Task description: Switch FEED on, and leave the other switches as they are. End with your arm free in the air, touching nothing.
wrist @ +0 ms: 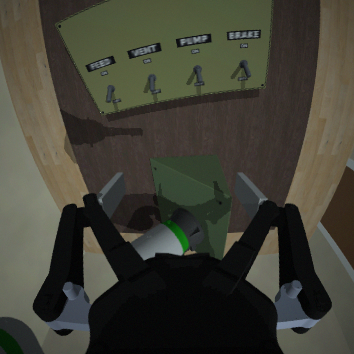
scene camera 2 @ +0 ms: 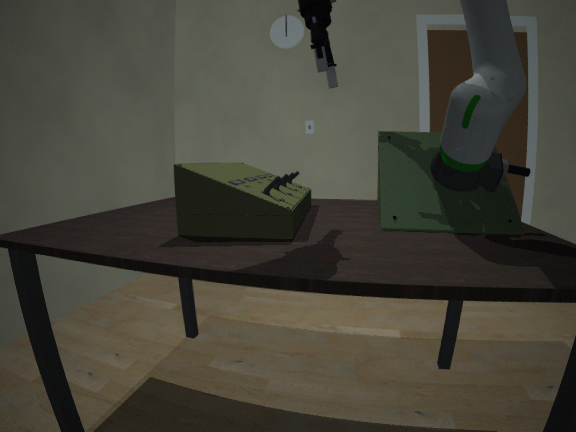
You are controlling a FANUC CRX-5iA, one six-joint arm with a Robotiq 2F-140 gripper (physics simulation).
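Frame: origin at the arm's base, x right, y ahead, z up, level; centimetres.
Seen in the pictures: gripper, fingertip midpoint: (wrist: 179, 182) (scene camera 2: 328, 79); arm's base, link origin: (wrist: 188, 225) (scene camera 2: 457, 170).
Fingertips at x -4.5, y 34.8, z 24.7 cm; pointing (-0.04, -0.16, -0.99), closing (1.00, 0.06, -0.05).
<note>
Offsets run from my fingertips to a thing's top centre. Level surfaces: height alone.
The olive switch panel (scene camera 2: 227, 200) (wrist: 170, 25) stands on the table, with four levers in a row along its lower edge. In the wrist view the FEED lever @[dx -20.7, dy +7.7, dz -26.0 cm] (wrist: 110, 93) is at the left end, then VENT @[dx -9.1, dy +10.6, dz -26.0 cm] (wrist: 152, 83), PUMP @[dx +2.6, dy +13.4, dz -26.0 cm] (wrist: 199, 75) and BRAKE @[dx +14.2, dy +16.2, dz -26.0 cm] (wrist: 245, 69). All four levers lean down towards their lower labels, away from the ON labels. My gripper (scene camera 2: 327, 75) (wrist: 179, 182) is open and empty, high in the air, to the right of the panel in the scene view and touching nothing. In the scene view the levers overlap one another and their labels cannot be read.
A green sloped box (scene camera 2: 405, 185) (wrist: 192, 172) stands on the table @[dz -38.8 cm] (scene camera 2: 240, 260) (wrist: 200, 127), right of the panel in the scene view. A white arm section with a green ring (scene camera 2: 467, 135) (wrist: 162, 240) overlaps it in both views. A wall and door are behind.
</note>
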